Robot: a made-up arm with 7 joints. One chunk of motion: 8 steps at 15 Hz.
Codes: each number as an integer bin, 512 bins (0 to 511) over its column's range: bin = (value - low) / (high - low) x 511, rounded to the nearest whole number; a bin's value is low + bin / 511 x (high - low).
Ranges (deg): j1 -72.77..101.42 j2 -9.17..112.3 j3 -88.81..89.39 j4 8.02..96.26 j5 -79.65..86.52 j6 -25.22..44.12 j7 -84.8..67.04
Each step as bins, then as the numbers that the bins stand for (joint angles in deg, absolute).
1 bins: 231 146 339 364 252 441 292
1 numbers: 5.97 25.54 29.41 70.88 2.30 34.62 1.97
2 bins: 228 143 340 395 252 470 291
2 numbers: 4.95 24.82 29.76 76.23 2.30 38.56 1.67
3 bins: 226 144 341 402 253 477 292
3 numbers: 4.27 25.06 30.11 77.44 2.62 39.51 1.97
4 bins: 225 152 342 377 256 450 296
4 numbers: 3.93 26.96 30.45 73.12 3.60 35.84 3.15
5 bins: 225 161 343 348 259 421 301
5 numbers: 3.93 29.10 30.80 68.11 4.57 31.91 4.64
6 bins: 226 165 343 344 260 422 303
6 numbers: 4.27 30.05 30.80 67.42 4.90 32.04 5.23
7 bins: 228 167 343 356 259 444 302
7 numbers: 4.95 30.53 30.80 69.49 4.57 35.03 4.94
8 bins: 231 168 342 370 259 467 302
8 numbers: 5.97 30.77 30.45 71.91 4.57 38.15 4.94
